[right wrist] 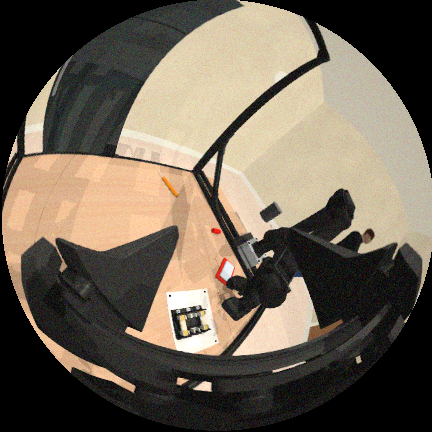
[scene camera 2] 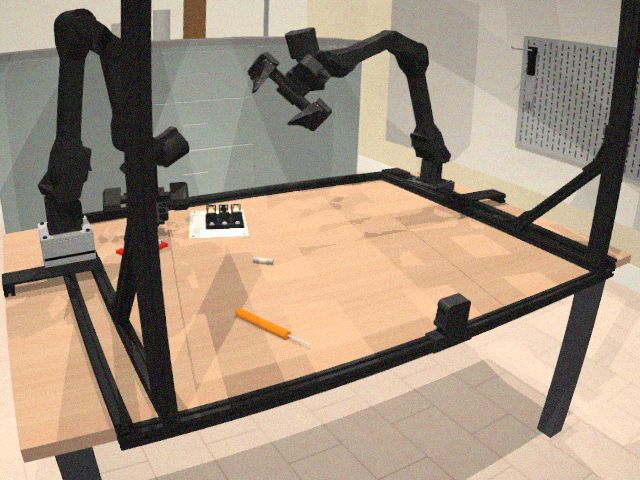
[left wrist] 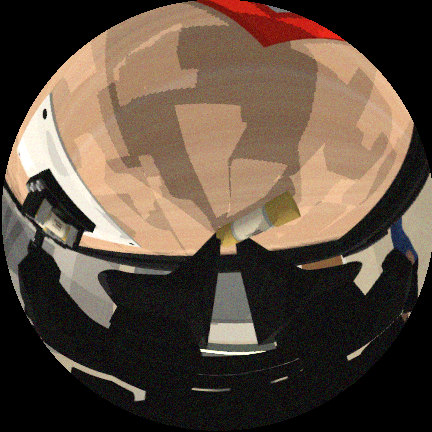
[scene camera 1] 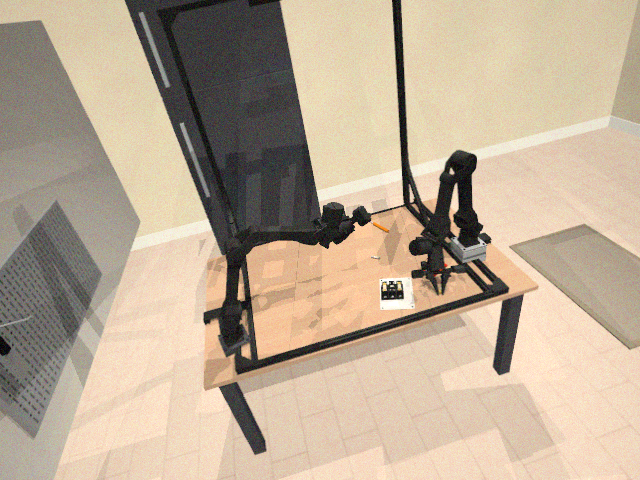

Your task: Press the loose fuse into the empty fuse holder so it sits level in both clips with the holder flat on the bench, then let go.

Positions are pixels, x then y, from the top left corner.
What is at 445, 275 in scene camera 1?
My left gripper.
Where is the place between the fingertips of my left gripper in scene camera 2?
147, 221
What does the red-framed white card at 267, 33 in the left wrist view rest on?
The table.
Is my right gripper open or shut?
Open.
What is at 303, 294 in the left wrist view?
My left gripper.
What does my right gripper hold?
Nothing.
